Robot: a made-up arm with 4 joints. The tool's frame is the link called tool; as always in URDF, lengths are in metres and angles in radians. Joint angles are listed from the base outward. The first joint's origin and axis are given. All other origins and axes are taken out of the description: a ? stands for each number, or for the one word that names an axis. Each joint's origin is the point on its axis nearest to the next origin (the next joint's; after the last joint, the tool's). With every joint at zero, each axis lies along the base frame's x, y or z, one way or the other. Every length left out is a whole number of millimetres.
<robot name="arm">
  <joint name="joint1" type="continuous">
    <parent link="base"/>
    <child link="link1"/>
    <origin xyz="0 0 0.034" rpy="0 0 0"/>
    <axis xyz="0 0 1"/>
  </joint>
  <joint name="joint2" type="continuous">
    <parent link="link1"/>
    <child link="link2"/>
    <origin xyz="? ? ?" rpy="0 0 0"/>
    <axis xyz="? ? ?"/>
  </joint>
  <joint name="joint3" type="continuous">
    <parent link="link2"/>
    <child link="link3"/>
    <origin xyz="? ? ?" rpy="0 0 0"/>
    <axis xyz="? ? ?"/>
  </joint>
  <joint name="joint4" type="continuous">
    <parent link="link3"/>
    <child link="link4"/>
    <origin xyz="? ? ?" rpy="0 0 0"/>
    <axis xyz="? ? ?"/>
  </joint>
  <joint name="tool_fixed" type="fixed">
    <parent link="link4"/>
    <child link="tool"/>
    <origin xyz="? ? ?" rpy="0 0 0"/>
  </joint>
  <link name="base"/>
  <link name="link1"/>
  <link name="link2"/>
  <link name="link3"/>
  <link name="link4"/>
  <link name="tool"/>
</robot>
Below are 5 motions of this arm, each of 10 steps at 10 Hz.
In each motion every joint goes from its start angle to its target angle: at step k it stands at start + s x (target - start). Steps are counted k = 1, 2, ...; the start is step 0. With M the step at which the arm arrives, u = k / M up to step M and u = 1 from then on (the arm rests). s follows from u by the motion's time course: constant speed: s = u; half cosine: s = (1 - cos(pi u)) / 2; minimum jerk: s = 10 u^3 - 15 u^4 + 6 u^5.
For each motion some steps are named. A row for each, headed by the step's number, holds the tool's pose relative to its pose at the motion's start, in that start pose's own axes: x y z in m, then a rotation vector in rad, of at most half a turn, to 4 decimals.
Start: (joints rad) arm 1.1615 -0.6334 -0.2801 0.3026
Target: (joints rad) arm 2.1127 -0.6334 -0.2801 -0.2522
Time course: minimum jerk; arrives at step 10
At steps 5, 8, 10:
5: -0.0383 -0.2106 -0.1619 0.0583 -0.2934 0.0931
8: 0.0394 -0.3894 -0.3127 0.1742 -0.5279 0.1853
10: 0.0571 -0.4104 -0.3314 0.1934 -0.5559 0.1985

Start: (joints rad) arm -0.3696 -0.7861 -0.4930 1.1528
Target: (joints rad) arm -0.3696 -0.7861 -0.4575 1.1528
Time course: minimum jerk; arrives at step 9
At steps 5, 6, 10:
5: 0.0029 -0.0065 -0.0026 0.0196 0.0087 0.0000
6: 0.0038 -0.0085 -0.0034 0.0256 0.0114 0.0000
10: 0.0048 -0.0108 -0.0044 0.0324 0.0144 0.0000

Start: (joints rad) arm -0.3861 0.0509 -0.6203 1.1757
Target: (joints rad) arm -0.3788 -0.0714 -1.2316 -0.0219
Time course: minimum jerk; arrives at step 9
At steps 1, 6, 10:
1: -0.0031 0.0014 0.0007 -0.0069 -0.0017 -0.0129
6: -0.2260 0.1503 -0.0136 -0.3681 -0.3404 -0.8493
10: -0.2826 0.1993 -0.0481 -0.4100 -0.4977 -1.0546

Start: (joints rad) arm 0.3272 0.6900 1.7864 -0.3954
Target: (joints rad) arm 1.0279 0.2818 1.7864 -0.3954
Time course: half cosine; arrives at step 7
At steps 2, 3, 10:
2: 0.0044 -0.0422 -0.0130 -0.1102 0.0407 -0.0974
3: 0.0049 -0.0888 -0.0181 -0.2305 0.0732 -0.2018
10: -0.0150 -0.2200 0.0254 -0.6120 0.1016 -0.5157

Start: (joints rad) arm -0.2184 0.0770 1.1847 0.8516
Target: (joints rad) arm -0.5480 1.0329 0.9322 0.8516
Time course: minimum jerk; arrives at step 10
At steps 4, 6, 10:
4: 0.0295 0.1017 0.0303 0.0663 -0.2325 0.2339
6: 0.0245 0.2042 0.0806 0.1269 -0.5326 0.4839
10: -0.0086 0.2741 0.1221 0.1661 -0.8148 0.6871

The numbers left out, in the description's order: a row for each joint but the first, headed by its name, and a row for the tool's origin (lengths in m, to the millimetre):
joint2: xyz -0.464 -0.092 0, axis 1 0 0
joint3: xyz 0 0.132 -0.324, axis 0 1 0
joint4: xyz -0.046 0 0.334, axis 0 0 1
tool: xyz 0.066 -0.15 0

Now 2 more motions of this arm.
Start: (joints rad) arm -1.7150 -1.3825 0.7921 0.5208
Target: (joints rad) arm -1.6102 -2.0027 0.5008 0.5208
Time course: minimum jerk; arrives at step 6
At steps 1, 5, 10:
1: -0.0033 -0.0020 0.0005 -0.0209 -0.0042 -0.0151
5: -0.0805 -0.0140 0.0043 -0.5949 -0.0905 -0.3736
10: -0.0828 -0.0133 0.0038 -0.6177 -0.0925 -0.3859

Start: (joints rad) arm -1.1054 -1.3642 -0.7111 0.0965
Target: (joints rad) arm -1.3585 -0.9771 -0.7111 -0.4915
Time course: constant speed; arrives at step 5
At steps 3, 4, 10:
3: -0.0010 0.0235 0.0889 0.1336 0.1571 -0.5394
4: 0.0028 0.0402 0.1209 0.1619 0.2183 -0.7234
10: 0.0106 0.0610 0.1543 0.1820 0.2831 -0.9091

